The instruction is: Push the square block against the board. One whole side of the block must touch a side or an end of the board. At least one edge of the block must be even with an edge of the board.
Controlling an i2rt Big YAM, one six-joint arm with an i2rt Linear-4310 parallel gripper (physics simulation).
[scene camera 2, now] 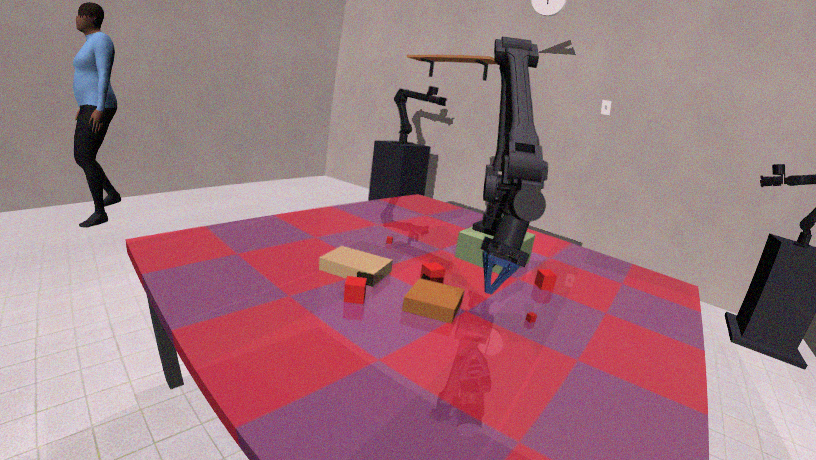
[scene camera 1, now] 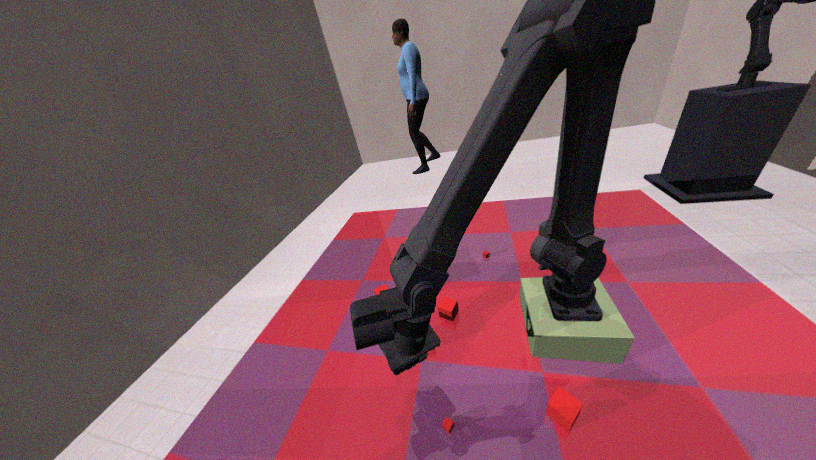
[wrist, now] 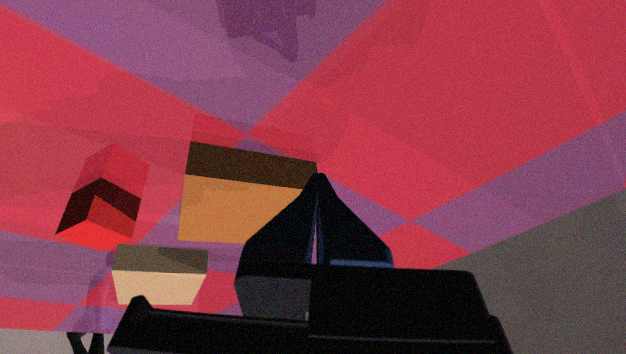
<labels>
my gripper: shut, holds nothing
a board (scene camera 2: pixel 343 261): on the table
a square block (scene camera 2: pixel 426 298): on the table
</labels>
